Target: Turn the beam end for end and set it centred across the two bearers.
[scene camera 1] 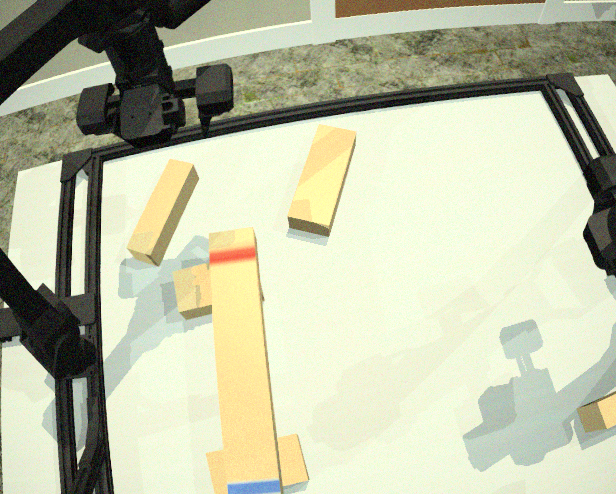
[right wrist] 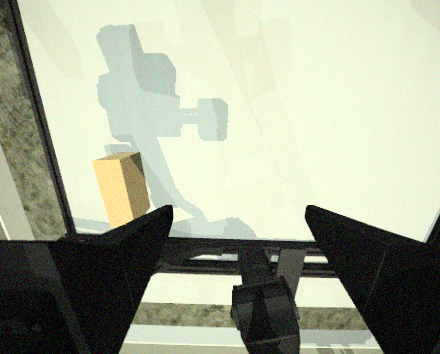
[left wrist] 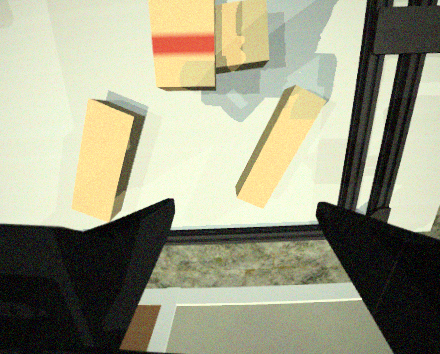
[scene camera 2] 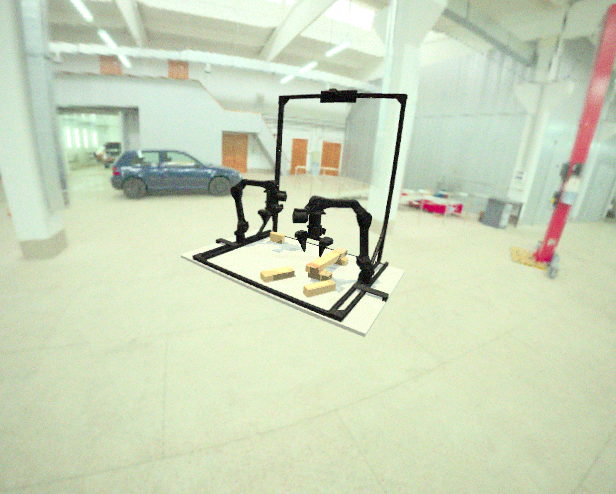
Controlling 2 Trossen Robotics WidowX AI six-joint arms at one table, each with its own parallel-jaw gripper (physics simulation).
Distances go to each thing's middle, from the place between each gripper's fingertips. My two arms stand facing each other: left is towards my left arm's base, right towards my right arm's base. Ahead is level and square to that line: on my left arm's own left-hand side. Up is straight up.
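The long beam (scene camera 1: 250, 445) is there, 13 cm below my left hand, 4 cm to the right of it and 28 cm behind it.
Measured from my right hand, the beam lies 130 mm below and 450 mm to the left. Going by its middle, the long beam is nearer to my left hand than to my right hand.
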